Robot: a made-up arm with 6 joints.
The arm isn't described. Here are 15 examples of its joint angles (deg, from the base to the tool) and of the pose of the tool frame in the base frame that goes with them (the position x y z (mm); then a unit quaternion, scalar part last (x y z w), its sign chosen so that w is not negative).
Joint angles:
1: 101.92 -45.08 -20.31 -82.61 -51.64 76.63
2: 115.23 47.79 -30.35 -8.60 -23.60 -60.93
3: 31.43 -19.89 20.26 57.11 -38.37 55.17
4: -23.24 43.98 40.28 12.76 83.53 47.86
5: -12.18 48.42 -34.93 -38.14 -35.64 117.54
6: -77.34 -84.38 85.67 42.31 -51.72 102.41
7: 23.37 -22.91 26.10 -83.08 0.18 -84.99
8: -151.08 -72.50 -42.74 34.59 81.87 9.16
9: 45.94 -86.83 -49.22 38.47 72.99 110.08
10: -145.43 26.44 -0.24 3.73 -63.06 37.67
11: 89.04 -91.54 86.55 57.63 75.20 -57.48
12: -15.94 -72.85 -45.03 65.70 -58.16 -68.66
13: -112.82 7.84 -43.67 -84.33 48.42 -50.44
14: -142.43 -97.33 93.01 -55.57 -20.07 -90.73
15: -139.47 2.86 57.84 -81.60 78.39 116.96
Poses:
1: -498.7 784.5 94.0 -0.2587 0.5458 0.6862 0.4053
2: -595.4 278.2 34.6 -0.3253 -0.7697 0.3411 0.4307
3: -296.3 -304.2 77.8 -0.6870 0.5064 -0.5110 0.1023
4: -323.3 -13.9 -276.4 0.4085 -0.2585 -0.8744 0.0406
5: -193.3 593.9 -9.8 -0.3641 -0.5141 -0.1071 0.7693
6: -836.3 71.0 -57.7 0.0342 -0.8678 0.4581 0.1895
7: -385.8 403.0 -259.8 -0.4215 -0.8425 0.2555 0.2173
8: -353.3 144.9 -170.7 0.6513 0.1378 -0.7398 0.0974
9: -51.2 148.2 485.6 -0.2731 0.0717 -0.9016 0.3276
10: -389.9 214.6 542.5 0.1213 -0.5862 -0.7911 0.1256
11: 206.4 299.0 -24.0 -0.3408 0.3666 -0.6387 0.5844
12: -186.4 335.7 -136.0 -0.7950 -0.2312 0.2474 0.5033
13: 59.9 577.5 -57.6 -0.3433 0.5758 0.2464 0.6999
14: -155.5 543.5 -132.0 -0.6051 -0.6909 -0.1576 0.3629
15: 73.0 -135.4 176.2 0.7434 -0.5623 0.2144 0.2920
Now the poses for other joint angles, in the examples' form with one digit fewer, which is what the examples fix.
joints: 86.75 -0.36 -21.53 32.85 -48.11 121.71
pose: -232 -171 -159 -0.583 0.702 -0.343 0.221
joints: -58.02 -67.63 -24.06 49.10 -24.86 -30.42
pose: 53 190 61 -0.800 -0.088 -0.381 0.456
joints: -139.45 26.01 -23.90 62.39 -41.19 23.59
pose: -287 -59 340 0.460 -0.508 -0.699 0.204
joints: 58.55 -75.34 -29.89 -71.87 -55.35 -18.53
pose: -368 717 144 -0.125 -0.223 0.627 0.736
